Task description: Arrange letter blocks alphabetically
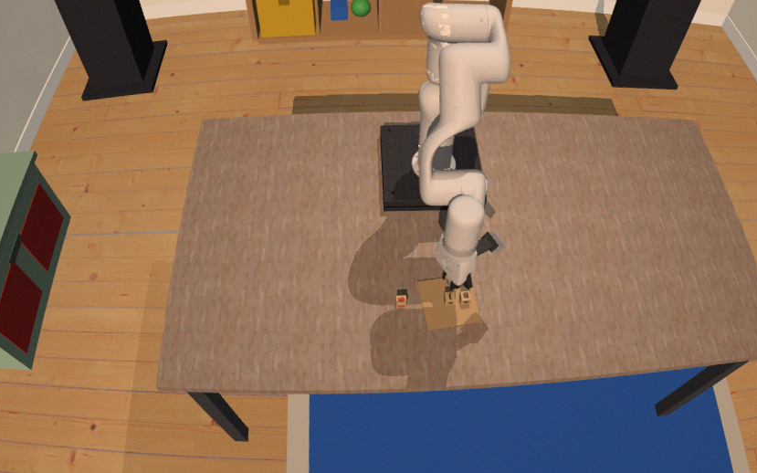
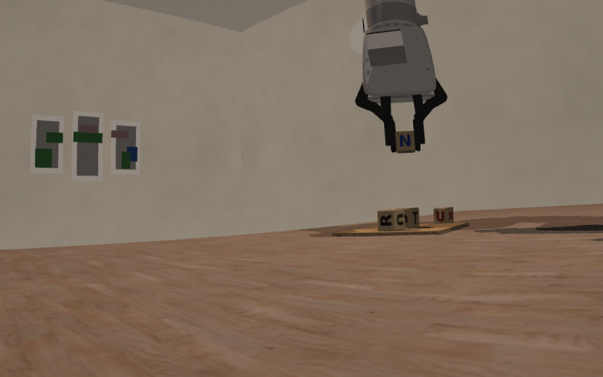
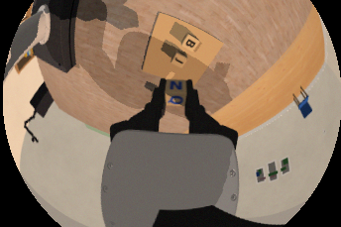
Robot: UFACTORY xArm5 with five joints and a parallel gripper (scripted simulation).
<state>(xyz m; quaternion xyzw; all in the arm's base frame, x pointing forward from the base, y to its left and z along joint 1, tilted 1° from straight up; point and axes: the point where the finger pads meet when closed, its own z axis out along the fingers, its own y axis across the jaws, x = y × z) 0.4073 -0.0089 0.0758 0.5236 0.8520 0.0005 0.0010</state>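
Now: the tan mat 12 cm below my hand and 1 cm to the left of it. Also, from my hand: letter block 12 cm to the right, 11 cm below.
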